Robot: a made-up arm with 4 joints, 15 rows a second.
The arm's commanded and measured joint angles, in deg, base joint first. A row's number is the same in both.
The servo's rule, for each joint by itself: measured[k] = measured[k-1] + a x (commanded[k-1-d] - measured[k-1]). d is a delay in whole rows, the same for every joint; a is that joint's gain. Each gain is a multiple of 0.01, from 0.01 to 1. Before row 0 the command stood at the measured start. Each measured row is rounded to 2 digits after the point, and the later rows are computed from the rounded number. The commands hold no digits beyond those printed.
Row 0, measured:
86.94, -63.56, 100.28, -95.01
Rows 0 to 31, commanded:
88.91, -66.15, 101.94, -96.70
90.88, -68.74, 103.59, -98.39
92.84, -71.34, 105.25, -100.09
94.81, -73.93, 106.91, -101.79
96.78, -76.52, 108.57, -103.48
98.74, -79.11, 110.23, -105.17
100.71, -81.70, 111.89, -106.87
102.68, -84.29, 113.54, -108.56
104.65, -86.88, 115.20, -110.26
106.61, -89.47, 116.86, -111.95
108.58, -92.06, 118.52, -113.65
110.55, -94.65, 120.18, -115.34
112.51, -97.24, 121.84, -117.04
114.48, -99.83, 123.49, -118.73
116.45, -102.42, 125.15, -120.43
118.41, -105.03, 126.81, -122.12
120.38, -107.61, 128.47, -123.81
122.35, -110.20, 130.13, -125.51
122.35, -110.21, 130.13, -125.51
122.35, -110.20, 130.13, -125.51
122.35, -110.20, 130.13, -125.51
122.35, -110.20, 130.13, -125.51
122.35, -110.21, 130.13, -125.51
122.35, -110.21, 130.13, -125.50
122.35, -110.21, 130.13, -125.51
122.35, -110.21, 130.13, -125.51
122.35, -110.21, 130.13, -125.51
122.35, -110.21, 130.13, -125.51
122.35, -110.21, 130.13, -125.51
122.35, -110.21, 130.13, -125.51
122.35, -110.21, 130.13, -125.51
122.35, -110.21, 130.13, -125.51
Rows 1 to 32, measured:
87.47, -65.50, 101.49, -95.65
88.39, -67.93, 103.02, -96.69
89.59, -70.49, 104.65, -97.98
91.00, -73.07, 106.30, -99.43
92.56, -75.66, 107.96, -100.97
94.23, -78.25, 109.62, -102.57
95.98, -80.84, 111.28, -104.20
97.79, -83.43, 112.93, -105.86
99.64, -86.02, 114.59, -107.53
101.52, -88.61, 116.25, -109.21
103.43, -91.20, 117.91, -110.90
105.35, -93.79, 119.57, -112.59
107.28, -96.38, 121.23, -114.28
109.22, -98.97, 122.88, -115.97
111.17, -101.56, 124.54, -117.66
113.12, -104.16, 126.20, -119.35
115.08, -106.75, 127.86, -121.04
117.04, -109.34, 129.52, -122.74
118.47, -109.99, 129.97, -123.79
119.52, -110.15, 130.09, -124.44
120.28, -110.19, 130.12, -124.85
120.84, -110.20, 130.13, -125.10
121.25, -110.21, 130.13, -125.26
121.55, -110.21, 130.13, -125.35
121.77, -110.21, 130.13, -125.41
121.93, -110.21, 130.13, -125.45
122.04, -110.21, 130.13, -125.47
122.12, -110.21, 130.13, -125.49
122.18, -110.21, 130.13, -125.50
122.23, -110.21, 130.13, -125.50
122.26, -110.21, 130.13, -125.50
122.28, -110.21, 130.13, -125.50
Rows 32 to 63, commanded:
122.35, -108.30, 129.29, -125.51
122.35, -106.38, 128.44, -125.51
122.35, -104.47, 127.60, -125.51
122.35, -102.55, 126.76, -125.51
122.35, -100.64, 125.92, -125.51
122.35, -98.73, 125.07, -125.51
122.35, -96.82, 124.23, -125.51
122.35, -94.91, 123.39, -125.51
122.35, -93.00, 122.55, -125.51
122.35, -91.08, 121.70, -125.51
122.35, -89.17, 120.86, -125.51
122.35, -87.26, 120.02, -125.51
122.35, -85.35, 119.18, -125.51
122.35, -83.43, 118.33, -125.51
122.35, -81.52, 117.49, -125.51
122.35, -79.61, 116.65, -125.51
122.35, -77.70, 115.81, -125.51
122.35, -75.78, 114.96, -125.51
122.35, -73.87, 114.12, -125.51
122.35, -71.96, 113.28, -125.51
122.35, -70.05, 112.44, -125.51
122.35, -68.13, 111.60, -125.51
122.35, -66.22, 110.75, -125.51
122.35, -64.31, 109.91, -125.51
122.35, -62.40, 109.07, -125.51
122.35, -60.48, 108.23, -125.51
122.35, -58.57, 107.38, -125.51
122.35, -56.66, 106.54, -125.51
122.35, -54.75, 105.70, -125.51
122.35, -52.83, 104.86, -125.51
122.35, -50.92, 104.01, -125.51
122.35, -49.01, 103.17, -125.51
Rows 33 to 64, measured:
122.30, -108.78, 129.52, -125.50
122.31, -106.98, 128.73, -125.50
122.32, -105.10, 127.91, -125.50
122.33, -103.19, 127.07, -125.50
122.34, -101.28, 126.23, -125.50
122.34, -99.37, 125.38, -125.50
122.34, -97.46, 124.54, -125.50
122.34, -95.55, 123.70, -125.50
122.34, -93.64, 122.86, -125.50
122.34, -91.72, 122.01, -125.50
122.34, -89.81, 121.17, -125.50
122.34, -87.90, 120.33, -125.50
122.34, -85.99, 119.49, -125.50
122.34, -84.07, 118.64, -125.50
122.34, -82.16, 117.80, -125.50
122.34, -80.25, 116.96, -125.50
122.34, -78.34, 116.12, -125.50
122.34, -76.42, 115.27, -125.50
122.34, -74.51, 114.43, -125.50
122.34, -72.60, 113.59, -125.50
122.34, -70.69, 112.75, -125.50
122.34, -68.77, 111.91, -125.50
122.34, -66.86, 111.06, -125.50
122.34, -64.95, 110.22, -125.50
122.34, -63.04, 109.38, -125.50
122.34, -61.12, 108.54, -125.50
122.34, -59.21, 107.69, -125.50
122.34, -57.30, 106.85, -125.50
122.34, -55.39, 106.01, -125.50
122.34, -53.47, 105.17, -125.50
122.34, -51.56, 104.32, -125.50
122.34, -49.65, 103.48, -125.50

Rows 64 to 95, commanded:
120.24, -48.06, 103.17, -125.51
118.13, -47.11, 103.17, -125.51
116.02, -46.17, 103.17, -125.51
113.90, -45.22, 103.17, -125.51
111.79, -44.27, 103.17, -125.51
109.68, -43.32, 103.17, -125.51
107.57, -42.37, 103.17, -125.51
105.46, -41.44, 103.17, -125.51
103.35, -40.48, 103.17, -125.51
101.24, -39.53, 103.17, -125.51
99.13, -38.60, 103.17, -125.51
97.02, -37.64, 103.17, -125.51
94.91, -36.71, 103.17, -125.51
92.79, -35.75, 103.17, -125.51
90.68, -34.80, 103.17, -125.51
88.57, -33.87, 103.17, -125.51
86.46, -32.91, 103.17, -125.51
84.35, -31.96, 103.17, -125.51
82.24, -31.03, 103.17, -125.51
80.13, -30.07, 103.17, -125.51
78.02, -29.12, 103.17, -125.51
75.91, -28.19, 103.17, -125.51
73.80, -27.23, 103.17, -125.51
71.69, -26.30, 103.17, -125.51
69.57, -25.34, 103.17, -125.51
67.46, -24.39, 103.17, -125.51
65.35, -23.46, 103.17, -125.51
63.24, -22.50, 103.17, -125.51
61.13, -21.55, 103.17, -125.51
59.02, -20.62, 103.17, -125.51
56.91, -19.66, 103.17, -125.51
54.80, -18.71, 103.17, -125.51
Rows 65 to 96, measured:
121.77, -48.46, 103.25, -125.50
120.79, -47.45, 103.19, -125.50
119.50, -46.49, 103.18, -125.50
117.99, -45.54, 103.17, -125.50
116.32, -44.59, 103.17, -125.50
114.53, -43.64, 103.17, -125.50
112.65, -42.69, 103.17, -125.50
110.71, -41.75, 103.17, -125.50
108.72, -40.80, 103.17, -125.50
106.70, -39.85, 103.17, -125.50
104.66, -38.91, 103.17, -125.50
102.60, -37.96, 103.17, -125.50
100.52, -37.02, 103.17, -125.50
98.43, -36.07, 103.17, -125.50
96.34, -35.12, 103.17, -125.50
94.24, -34.18, 103.17, -125.50
92.14, -33.23, 103.17, -125.50
90.04, -32.28, 103.17, -125.50
87.93, -31.34, 103.17, -125.50
85.82, -30.39, 103.17, -125.50
83.71, -29.44, 103.17, -125.50
81.60, -28.50, 103.17, -125.50
79.49, -27.55, 103.17, -125.50
77.38, -26.61, 103.17, -125.50
75.27, -25.66, 103.17, -125.50
73.16, -24.71, 103.17, -125.50
71.05, -23.77, 103.17, -125.50
68.94, -22.82, 103.17, -125.50
66.83, -21.87, 103.17, -125.50
64.72, -20.93, 103.17, -125.50
62.61, -19.98, 103.17, -125.50
60.50, -19.03, 103.17, -125.50

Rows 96 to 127, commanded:
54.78, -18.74, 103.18, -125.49
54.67, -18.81, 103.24, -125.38
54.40, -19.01, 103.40, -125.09
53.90, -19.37, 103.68, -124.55
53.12, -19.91, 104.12, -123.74
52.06, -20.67, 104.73, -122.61
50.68, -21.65, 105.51, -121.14
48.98, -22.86, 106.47, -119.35
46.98, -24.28, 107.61, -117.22
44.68, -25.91, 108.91, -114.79
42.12, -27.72, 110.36, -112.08
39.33, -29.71, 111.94, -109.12
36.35, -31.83, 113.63, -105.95
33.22, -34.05, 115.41, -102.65
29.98, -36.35, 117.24, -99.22
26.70, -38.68, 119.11, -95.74
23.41, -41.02, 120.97, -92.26
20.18, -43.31, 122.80, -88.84
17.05, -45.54, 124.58, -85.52
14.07, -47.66, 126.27, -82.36
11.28, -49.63, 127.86, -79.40
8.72, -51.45, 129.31, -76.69
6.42, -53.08, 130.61, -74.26
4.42, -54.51, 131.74, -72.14
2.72, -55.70, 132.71, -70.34
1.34, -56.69, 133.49, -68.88
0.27, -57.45, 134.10, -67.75
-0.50, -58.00, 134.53, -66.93
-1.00, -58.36, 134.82, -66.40
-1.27, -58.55, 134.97, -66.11
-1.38, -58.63, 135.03, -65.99
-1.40, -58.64, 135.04, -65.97
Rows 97 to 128, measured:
58.96, -18.81, 103.18, -125.50
57.80, -18.81, 103.22, -125.45
56.88, -18.96, 103.35, -125.31
56.08, -19.27, 103.59, -125.02
55.28, -19.75, 103.98, -124.53
54.41, -20.44, 104.53, -123.80
53.40, -21.35, 105.25, -122.79
52.21, -22.48, 106.14, -121.48
50.80, -23.83, 107.21, -119.86
49.15, -25.39, 108.45, -117.93
47.25, -27.14, 109.84, -115.71
45.11, -29.07, 111.37, -113.21
42.74, -31.14, 113.02, -110.45
40.17, -33.32, 114.76, -107.49
37.42, -35.59, 116.57, -104.35
34.53, -37.91, 118.42, -101.08
31.53, -40.24, 120.28, -97.73
28.47, -42.54, 122.12, -94.35
25.39, -44.79, 123.92, -90.99
22.33, -46.94, 125.64, -87.71
19.35, -48.96, 127.26, -84.55
16.48, -50.83, 128.76, -81.56
13.76, -52.52, 130.11, -78.79
11.24, -54.01, 131.30, -76.26
8.94, -55.28, 132.33, -74.01
6.89, -56.34, 133.18, -72.06
5.10, -57.17, 133.85, -70.42
3.59, -57.79, 134.35, -69.09
2.35, -58.22, 134.69, -68.07
1.37, -58.47, 134.89, -67.33
0.63, -58.59, 134.99, -66.82
0.08, -58.63, 135.03, -66.50

